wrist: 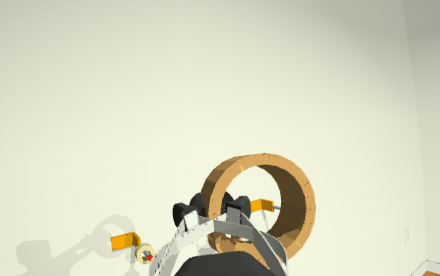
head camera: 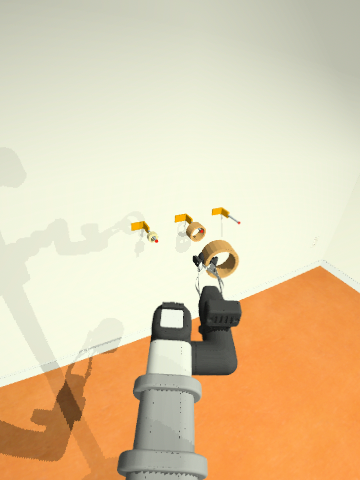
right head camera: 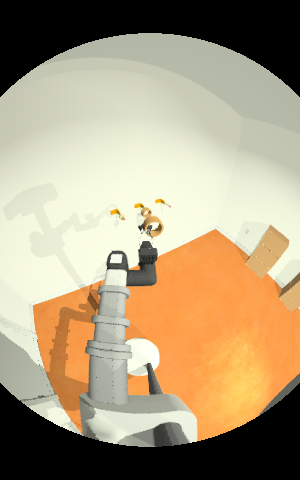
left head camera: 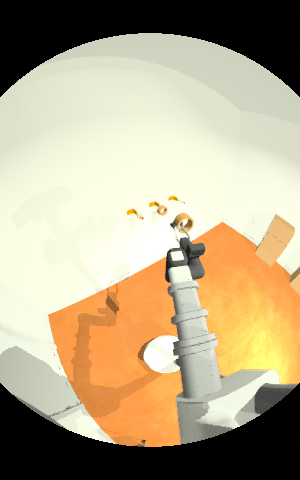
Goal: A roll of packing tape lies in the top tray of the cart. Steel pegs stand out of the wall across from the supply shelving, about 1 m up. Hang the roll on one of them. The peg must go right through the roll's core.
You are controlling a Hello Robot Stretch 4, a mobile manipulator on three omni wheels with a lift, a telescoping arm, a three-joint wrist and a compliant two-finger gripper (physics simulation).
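Pixels of known places: gripper, fingertip midpoint: [wrist: 212, 206] [head camera: 205, 255] [right head camera: 144, 224] [left head camera: 175, 221]; robot's base, origin of the base link: [right head camera: 138, 355] [left head camera: 164, 353].
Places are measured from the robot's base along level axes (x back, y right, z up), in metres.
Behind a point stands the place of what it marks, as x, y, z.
Observation:
A tan roll of packing tape [head camera: 212, 247] @[-0.614, 0.095, 1.180] [left head camera: 185, 215] @[-0.610, 0.124, 1.189] [right head camera: 154, 218] @[-0.613, 0.127, 1.188] [wrist: 310, 205] @[-0.602, 0.167, 1.139] is upright in my gripper [head camera: 205, 260] @[-0.632, 0.081, 1.141] [left head camera: 177, 225] @[-0.632, 0.081, 1.141] [right head camera: 145, 228] @[-0.632, 0.081, 1.141] [wrist: 212, 206] @[-0.632, 0.081, 1.141], which is shut on the left side of its ring, one finger inside the core. The right peg [head camera: 233, 219] @[-1.302, 0.316, 0.924] is bare, above and beyond the roll in the head view; in the wrist view its yellow bracket [wrist: 262, 205] @[-1.402, 0.262, 0.921] shows through the core and its tip is hidden. A smaller brown roll [head camera: 190, 231] @[-1.154, 0.066, 0.912] hangs on the middle peg. A small pale roll [head camera: 150, 236] @[-1.050, -0.128, 0.931] [wrist: 140, 253] @[-1.050, -0.127, 0.926] hangs on the left peg. The roll is apart from the pegs.
The pegs stand out of a pale wall [head camera: 100, 175] @[-1.082, -0.351, 1.207]. A wall corner is at the right. Cardboard boxes [left head camera: 274, 240] @[-0.972, 2.015, 0.451] [right head camera: 268, 251] @[-0.954, 2.025, 0.483] stand by the right wall. A white round thing [left head camera: 161, 354] @[-0.002, -0.037, 0.187] [right head camera: 145, 352] @[-0.045, 0.075, 0.187] is low beside my arm [head camera: 165, 420] @[-0.186, 0.001, 1.255]. The cart does not show.

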